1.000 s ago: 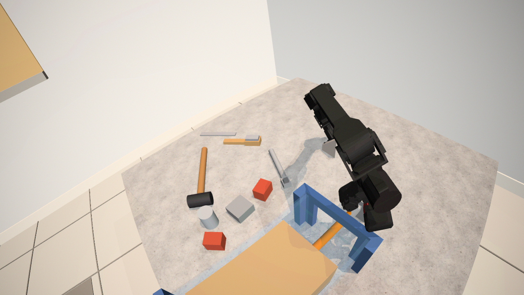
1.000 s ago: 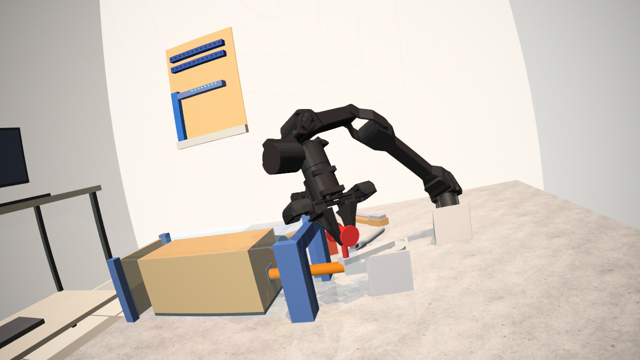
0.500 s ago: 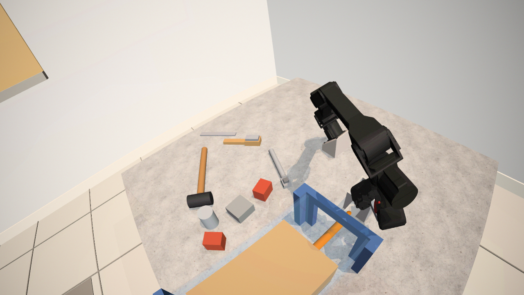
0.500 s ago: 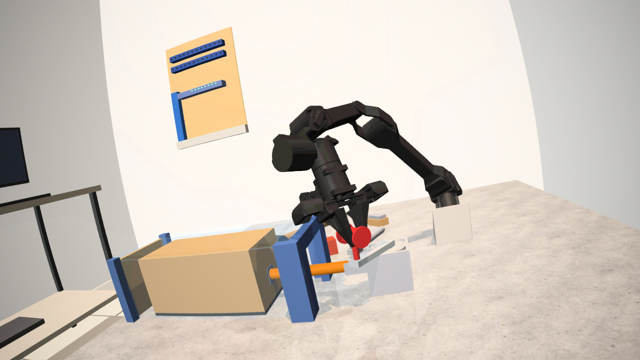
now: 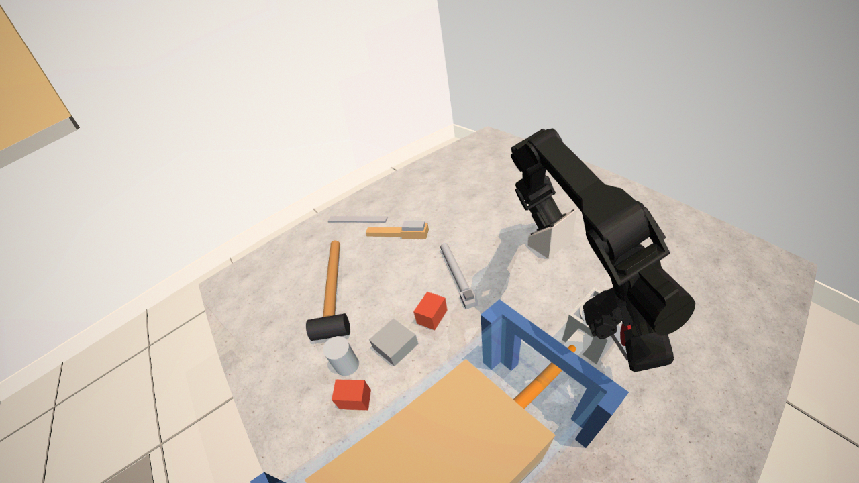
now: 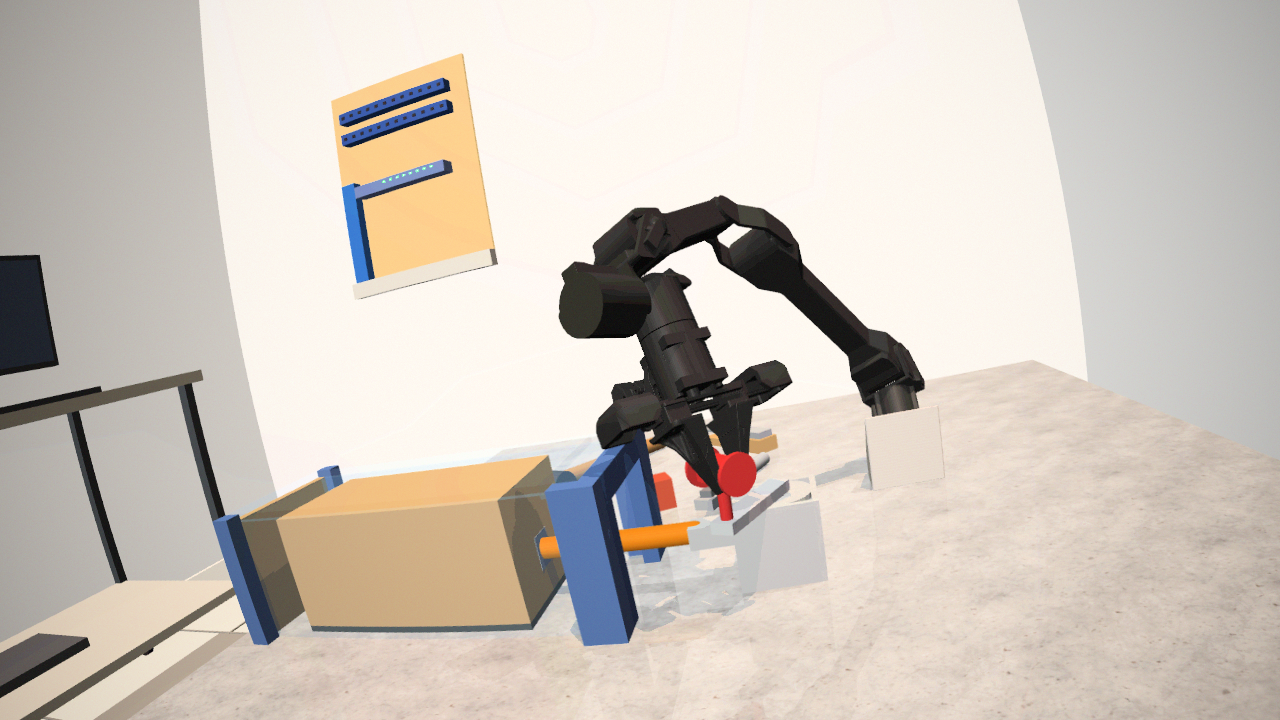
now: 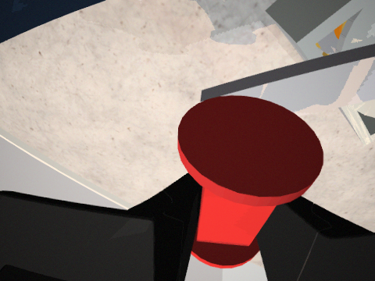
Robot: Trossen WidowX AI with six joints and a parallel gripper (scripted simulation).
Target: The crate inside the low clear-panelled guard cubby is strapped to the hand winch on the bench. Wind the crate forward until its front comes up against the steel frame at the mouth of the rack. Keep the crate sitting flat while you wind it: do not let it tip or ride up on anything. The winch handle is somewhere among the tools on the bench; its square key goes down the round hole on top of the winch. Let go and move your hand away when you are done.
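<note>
The crank handle is 5 cm to the right of my gripper tip and 3 cm below it. Also, from my gripper tip: blue steel frame: 13 cm ahead, 9 cm to the right, 3 cm below; then red knob: 1 cm ahead, 1 cm to the right; then grey winch: 4 cm behind, 11 cm to the right, 10 cm below.
</note>
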